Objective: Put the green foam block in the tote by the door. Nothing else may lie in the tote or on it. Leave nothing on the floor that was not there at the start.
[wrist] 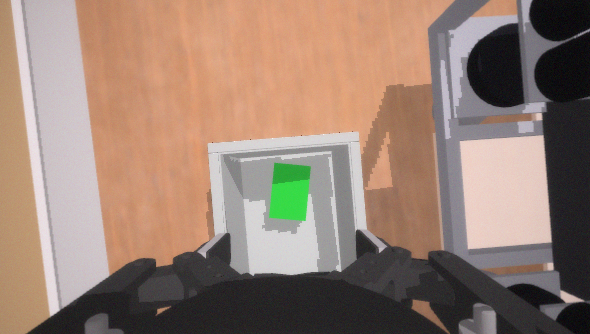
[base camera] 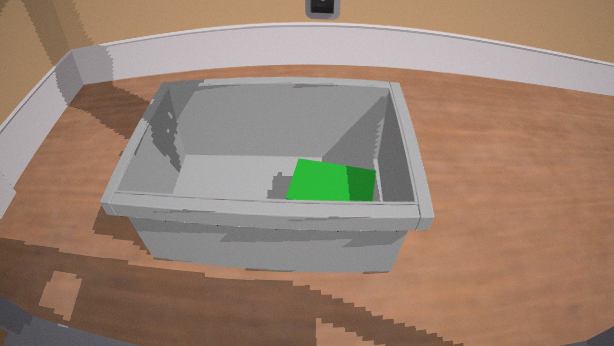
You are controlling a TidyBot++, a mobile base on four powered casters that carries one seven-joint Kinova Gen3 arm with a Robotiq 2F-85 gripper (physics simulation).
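Frame: origin at the arm's base, x left, y ahead, z down, level; metres.
Where they show: gripper, fingertip midpoint: (wrist: pixel 293 245).
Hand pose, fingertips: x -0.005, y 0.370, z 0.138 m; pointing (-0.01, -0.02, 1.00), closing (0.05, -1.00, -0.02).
After its pixels a point has its place.
The green foam block (base camera: pixel 325 181) {x -0.011, y 0.374, z 0.349 m} (wrist: pixel 290 192) {x -0.018, y 0.370, z 0.349 m} lies inside the grey tote (base camera: pixel 260 215) {x 0.041, y 0.272, z 0.278 m} (wrist: pixel 284 142) {x -0.092, y 0.373, z 0.277 m}, low down on its bottom. In the base camera view it is near the tote's right end, and the front rim hides its lower edge. My gripper (wrist: pixel 293 245) {x -0.005, y 0.370, z 0.138 m} is open and empty, above the tote, with its fingers wide apart. A grey and dark fingertip (base camera: pixel 322 7) {x -0.005, y 0.370, z 0.138 m} shows at the top edge of the base camera view, well above the tote. No other object shows inside the tote; the wrist view hides its near end behind the gripper.
The tote stands on the wooden floor (base camera: pixel 500 190) {x -0.270, y 0.410, z 0.397 m} (wrist: pixel 150 75) {x -0.245, y 0.611, z 0.396 m} near a white baseboard (base camera: pixel 325 45) {x -0.009, y 0.715, z 0.353 m} (wrist: pixel 65 125) {x -0.152, y 0.724, z 0.350 m} and a tan wall (base camera: pixel 200 12) {x 0.224, y 0.715, z 0.272 m}. My base's grey frame (wrist: pixel 450 195) with black casters (wrist: pixel 500 65) is at the right of the wrist view. Shadows fall across the floor.
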